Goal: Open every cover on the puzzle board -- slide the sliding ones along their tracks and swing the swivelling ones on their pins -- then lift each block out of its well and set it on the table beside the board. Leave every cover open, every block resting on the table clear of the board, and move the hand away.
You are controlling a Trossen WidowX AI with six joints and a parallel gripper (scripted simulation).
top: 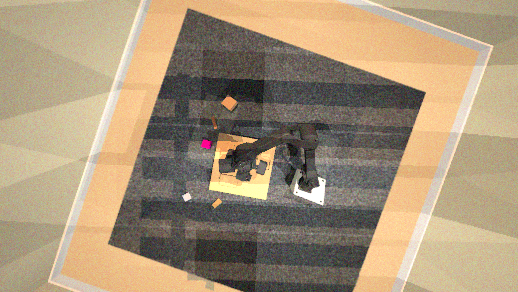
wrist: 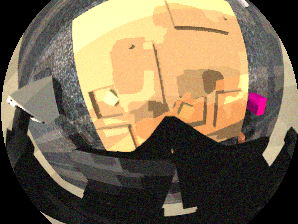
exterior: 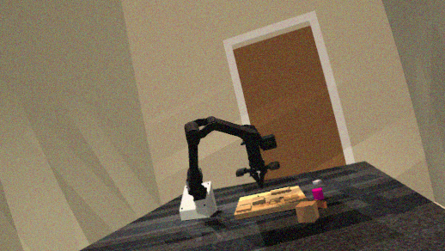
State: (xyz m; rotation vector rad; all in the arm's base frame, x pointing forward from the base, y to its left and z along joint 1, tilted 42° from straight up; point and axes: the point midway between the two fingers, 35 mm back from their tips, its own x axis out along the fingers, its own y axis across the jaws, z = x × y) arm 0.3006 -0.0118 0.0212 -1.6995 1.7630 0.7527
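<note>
My gripper tip is 60 mm above the tan wooden puzzle board, 30 mm to the right of it and 20 mm short of it. The rest, counted from my gripper tip: tan cube (240 mm to the right, 180 mm ahead, 50 mm below); magenta block (220 mm ahead, 60 mm below); orange block (220 mm ahead, 120 mm to the right, 70 mm below).
</note>
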